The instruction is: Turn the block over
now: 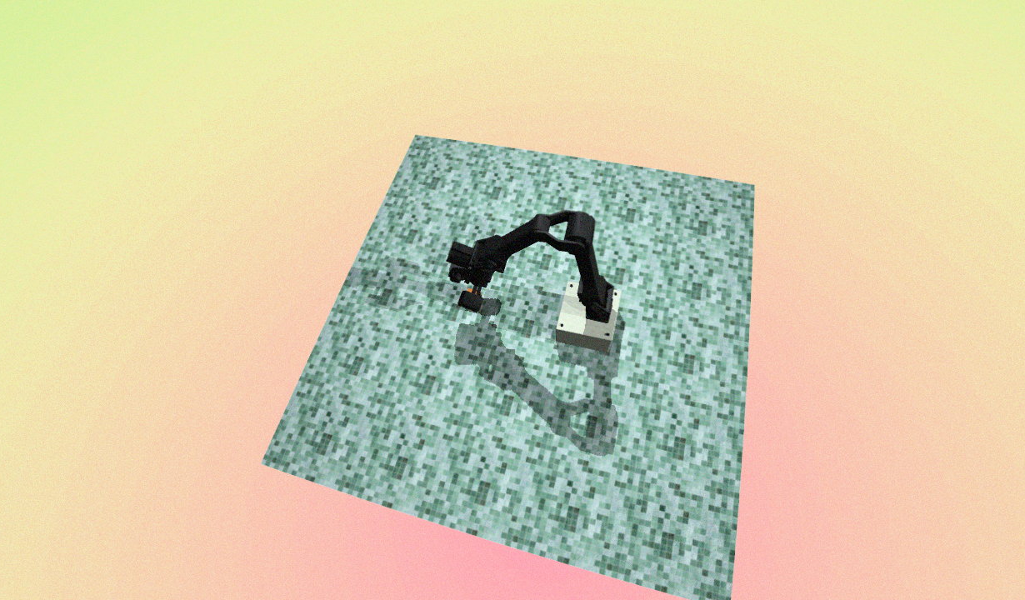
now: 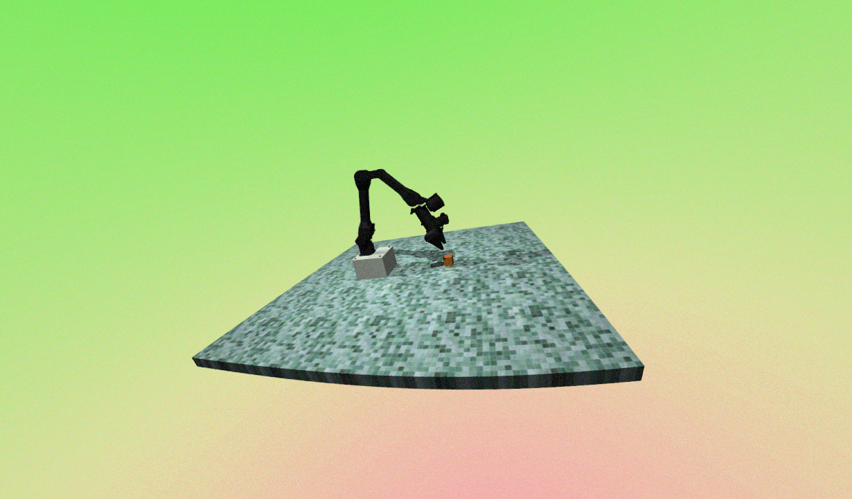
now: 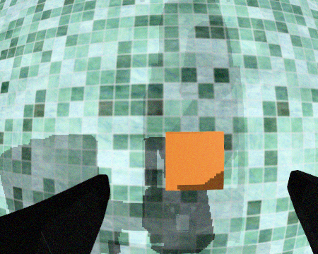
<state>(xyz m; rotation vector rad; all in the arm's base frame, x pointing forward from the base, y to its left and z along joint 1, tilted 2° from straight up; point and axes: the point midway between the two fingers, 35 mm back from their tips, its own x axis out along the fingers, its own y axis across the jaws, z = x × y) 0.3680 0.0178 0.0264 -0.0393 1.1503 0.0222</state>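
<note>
The block lies 7 cm below my gripper tip.
</note>
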